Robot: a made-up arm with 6 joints.
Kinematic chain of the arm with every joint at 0, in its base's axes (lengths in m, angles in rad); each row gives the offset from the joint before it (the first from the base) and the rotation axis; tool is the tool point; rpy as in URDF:
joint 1: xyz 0 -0.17 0.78 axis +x
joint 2: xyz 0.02 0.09 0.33 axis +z
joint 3: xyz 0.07 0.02 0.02 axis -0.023 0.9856 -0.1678
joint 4: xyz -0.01 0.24 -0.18 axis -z
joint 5: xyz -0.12 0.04 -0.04 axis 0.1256 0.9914 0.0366
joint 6: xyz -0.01 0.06 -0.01 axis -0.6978 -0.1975 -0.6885
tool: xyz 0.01 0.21 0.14 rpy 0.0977 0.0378 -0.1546
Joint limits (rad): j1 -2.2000..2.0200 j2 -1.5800..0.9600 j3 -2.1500..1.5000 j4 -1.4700..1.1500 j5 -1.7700..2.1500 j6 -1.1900..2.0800
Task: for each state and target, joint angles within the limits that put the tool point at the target. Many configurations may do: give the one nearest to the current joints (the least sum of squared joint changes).
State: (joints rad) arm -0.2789 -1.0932 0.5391 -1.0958 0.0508 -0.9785
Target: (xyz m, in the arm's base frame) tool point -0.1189 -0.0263 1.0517
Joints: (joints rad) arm 0.0400 -0.6260 0.0465 -1.4700 -0.7358 -0.9775
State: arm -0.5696 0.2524 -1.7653 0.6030 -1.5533 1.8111
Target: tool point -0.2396 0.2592 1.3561
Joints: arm 0.1987 0.5988 -1.7407 0.9568 -1.5812 1.0817
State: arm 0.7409 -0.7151 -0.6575 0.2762 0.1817 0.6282
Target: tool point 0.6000 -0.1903 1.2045
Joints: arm 0.9115 -0.8307 -0.7924 0.4804 0.1863 0.6392
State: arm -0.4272 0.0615 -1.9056 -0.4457 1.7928 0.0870
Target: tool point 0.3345 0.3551 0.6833
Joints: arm -0.3529 -0.1827 -1.7994 -0.8034 1.7313 0.1466
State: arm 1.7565 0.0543 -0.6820 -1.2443 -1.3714 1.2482
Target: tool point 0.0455 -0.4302 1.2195
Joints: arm 1.8309 -0.2750 -0.7148 -0.9730 -1.2100 1.3581
